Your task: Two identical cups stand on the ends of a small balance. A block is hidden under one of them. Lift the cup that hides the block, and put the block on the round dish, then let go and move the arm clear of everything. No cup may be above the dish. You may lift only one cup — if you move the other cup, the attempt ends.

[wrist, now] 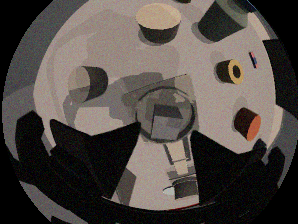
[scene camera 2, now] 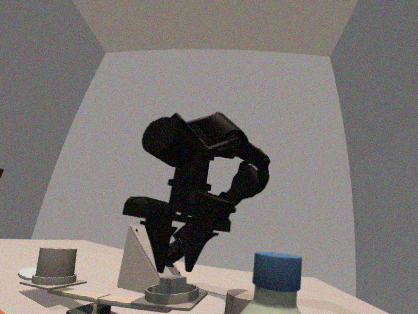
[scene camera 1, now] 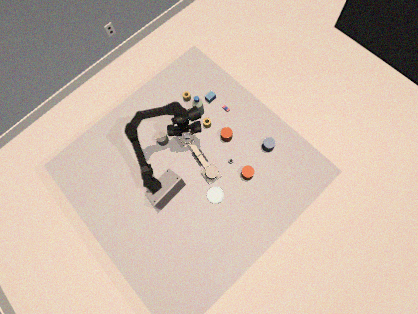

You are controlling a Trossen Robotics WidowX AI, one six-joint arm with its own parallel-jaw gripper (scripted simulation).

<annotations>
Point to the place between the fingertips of my gripper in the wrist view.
166, 130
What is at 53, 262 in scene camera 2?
A grey cup.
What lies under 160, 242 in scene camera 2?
My gripper.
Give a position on a grey cup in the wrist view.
At 85, 83
</annotations>
